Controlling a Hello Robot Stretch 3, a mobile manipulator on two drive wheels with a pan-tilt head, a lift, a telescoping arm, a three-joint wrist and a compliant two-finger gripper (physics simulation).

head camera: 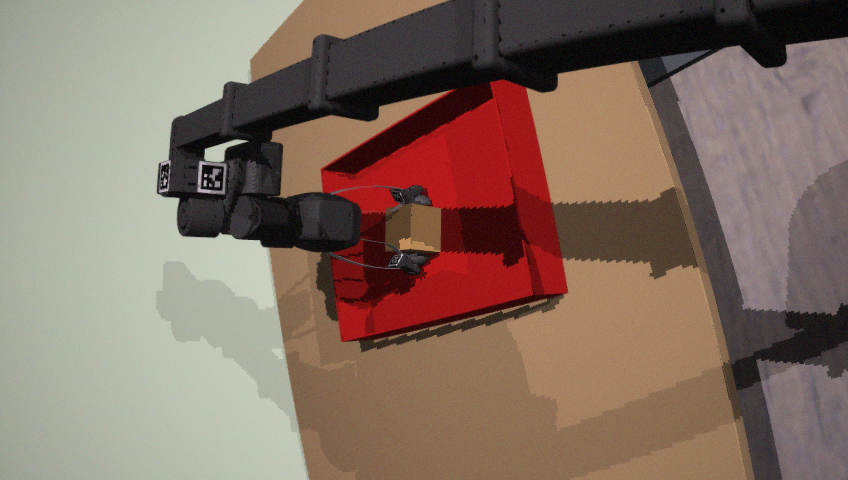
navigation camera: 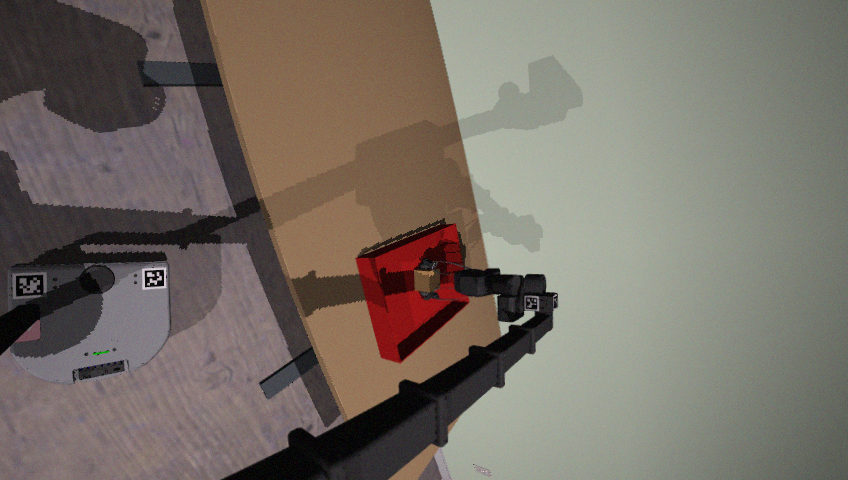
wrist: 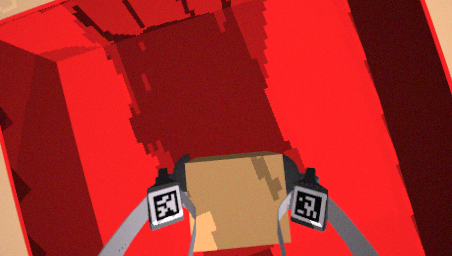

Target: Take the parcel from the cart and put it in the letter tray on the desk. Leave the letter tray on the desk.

Labels:
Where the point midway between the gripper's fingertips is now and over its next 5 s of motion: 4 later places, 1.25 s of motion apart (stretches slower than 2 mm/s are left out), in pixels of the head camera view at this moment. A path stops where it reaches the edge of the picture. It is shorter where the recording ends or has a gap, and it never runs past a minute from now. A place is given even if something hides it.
My gripper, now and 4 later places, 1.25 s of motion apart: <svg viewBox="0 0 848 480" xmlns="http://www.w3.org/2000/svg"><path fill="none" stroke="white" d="M424 230L377 226L304 221L351 220L480 217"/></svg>

